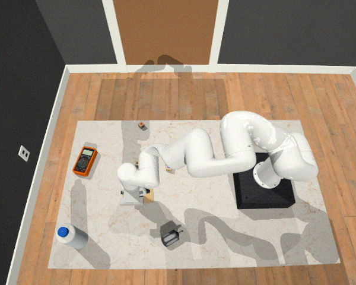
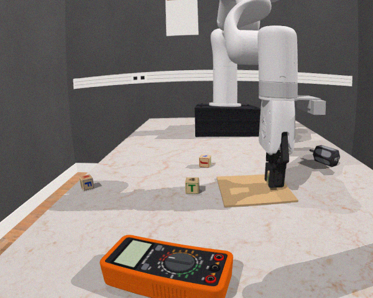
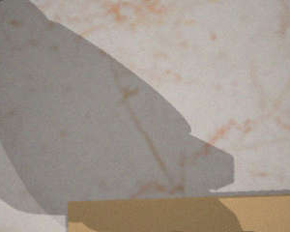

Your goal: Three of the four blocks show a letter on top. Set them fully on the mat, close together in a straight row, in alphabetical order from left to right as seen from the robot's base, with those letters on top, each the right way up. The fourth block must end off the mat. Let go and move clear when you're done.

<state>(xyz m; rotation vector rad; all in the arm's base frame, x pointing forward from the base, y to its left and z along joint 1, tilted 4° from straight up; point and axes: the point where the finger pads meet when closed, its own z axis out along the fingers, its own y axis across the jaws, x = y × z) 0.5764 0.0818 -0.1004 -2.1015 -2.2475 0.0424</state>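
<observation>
My hand is 4 cm to the left of the tan mat and 3 cm above it. Round my hand: black plug adapter: 17 cm behind, 17 cm to the left, 1 cm below; then orange multimeter: 27 cm ahead, 17 cm to the right, 1 cm below.
</observation>
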